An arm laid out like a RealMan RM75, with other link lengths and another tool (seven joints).
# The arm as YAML. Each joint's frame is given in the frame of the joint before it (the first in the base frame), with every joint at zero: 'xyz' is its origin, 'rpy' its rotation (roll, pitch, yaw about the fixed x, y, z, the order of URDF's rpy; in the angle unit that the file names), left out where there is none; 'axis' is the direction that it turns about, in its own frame. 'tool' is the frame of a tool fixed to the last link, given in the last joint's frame.
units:
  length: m
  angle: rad
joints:
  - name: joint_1
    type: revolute
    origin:
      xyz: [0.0, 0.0, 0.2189]
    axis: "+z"
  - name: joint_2
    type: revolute
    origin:
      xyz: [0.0, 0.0, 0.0]
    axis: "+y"
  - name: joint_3
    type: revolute
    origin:
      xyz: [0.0, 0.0, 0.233]
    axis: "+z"
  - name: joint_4
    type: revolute
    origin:
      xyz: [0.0, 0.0, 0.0]
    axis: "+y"
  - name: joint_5
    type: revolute
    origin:
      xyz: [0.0, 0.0, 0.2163]
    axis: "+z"
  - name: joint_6
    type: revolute
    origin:
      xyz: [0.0, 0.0, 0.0]
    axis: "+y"
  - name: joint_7
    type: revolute
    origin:
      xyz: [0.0, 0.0, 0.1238]
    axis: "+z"
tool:
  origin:
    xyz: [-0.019, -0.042, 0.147]
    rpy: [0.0, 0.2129, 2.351]
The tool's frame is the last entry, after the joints.
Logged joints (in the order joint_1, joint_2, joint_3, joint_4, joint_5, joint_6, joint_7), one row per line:
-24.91 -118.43 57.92 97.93 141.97 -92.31 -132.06
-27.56 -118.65 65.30 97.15 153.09 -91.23 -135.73
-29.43 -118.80 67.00 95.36 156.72 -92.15 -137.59
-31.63 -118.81 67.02 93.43 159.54 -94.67 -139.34
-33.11 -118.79 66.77 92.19 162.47 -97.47 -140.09
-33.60 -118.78 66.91 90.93 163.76 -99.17 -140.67
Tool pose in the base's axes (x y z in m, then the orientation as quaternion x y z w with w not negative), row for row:
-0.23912 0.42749 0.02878 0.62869 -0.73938 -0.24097 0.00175
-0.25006 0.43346 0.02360 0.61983 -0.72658 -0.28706 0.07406
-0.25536 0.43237 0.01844 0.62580 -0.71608 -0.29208 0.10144
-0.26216 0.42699 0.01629 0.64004 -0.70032 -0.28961 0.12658
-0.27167 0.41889 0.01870 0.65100 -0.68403 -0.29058 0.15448
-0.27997 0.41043 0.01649 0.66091 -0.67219 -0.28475 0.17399
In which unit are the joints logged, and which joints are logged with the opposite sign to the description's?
The joints are logged in degrees. Opposite sign: joint_6.
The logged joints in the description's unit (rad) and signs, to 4 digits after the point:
-0.4348 -2.0670 1.0109 1.7092 2.4778 1.6111 -2.3049
-0.4810 -2.0708 1.1397 1.6956 2.6719 1.5923 -2.3689
-0.5137 -2.0735 1.1694 1.6643 2.7353 1.6083 -2.4014
-0.5520 -2.0736 1.1697 1.6307 2.7845 1.6523 -2.4319
-0.5779 -2.0733 1.1654 1.6090 2.8356 1.7012 -2.4450
-0.5864 -2.0731 1.1678 1.5870 2.8582 1.7308 -2.4552

